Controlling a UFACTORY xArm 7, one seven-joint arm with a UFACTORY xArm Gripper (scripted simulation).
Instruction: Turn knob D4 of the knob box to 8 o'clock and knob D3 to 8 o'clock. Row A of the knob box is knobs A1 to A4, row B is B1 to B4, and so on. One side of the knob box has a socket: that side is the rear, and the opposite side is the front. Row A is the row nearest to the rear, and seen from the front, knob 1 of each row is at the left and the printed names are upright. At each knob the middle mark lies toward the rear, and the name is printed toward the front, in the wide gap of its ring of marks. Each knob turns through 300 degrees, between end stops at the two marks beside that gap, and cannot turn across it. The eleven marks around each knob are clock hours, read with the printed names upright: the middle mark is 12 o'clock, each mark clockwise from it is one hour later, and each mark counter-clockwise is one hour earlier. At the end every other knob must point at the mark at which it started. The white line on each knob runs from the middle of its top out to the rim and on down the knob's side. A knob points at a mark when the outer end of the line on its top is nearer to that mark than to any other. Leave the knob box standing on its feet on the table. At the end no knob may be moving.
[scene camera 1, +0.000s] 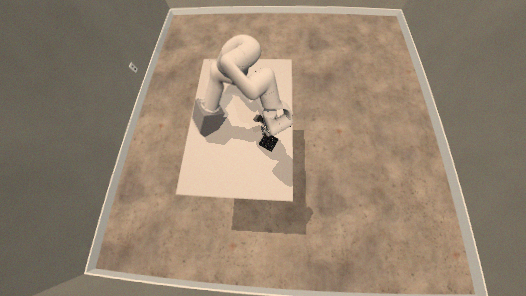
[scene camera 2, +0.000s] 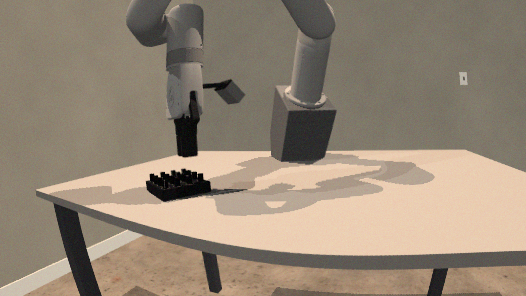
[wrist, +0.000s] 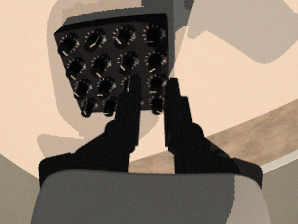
Path:
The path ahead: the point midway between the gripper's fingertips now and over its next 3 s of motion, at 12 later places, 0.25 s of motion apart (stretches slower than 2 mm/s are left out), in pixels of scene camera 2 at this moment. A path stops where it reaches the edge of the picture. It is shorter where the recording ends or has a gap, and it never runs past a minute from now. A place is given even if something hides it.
My gripper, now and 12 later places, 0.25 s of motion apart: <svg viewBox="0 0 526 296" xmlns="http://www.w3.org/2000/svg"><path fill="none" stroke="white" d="M187 156L187 155L187 154L187 153L186 152L186 151L186 151L186 153L186 156L187 160L187 164L187 168L188 172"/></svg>

